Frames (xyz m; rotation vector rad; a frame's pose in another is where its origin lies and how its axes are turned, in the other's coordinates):
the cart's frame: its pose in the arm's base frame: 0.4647 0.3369 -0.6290 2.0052 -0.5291 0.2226
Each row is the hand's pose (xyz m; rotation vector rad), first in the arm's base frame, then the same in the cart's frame.
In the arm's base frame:
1: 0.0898 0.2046 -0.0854 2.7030 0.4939 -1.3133
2: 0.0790 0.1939 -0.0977 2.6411 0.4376 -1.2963
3: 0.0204 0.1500 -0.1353 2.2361 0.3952 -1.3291
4: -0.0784 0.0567 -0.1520 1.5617 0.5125 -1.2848
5: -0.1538 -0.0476 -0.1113 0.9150 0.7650 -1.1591
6: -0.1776 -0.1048 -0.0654 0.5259 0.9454 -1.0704
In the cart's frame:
1: -0.0934 0.6566 -0.1171 0.7331 -0.7781 -1.2327
2: -0.1047 0.6560 -0.1011 0.6554 -0.7785 -1.2054
3: -0.1588 0.6702 -0.0408 0.2438 -0.7768 -1.2545
4: -0.2274 0.7390 0.0557 -0.4227 -0.6344 -1.4114
5: -0.2508 0.8473 0.1329 -1.0304 -0.3457 -1.6367
6: -0.2392 0.9174 0.1629 -1.3714 -0.1258 -1.7990

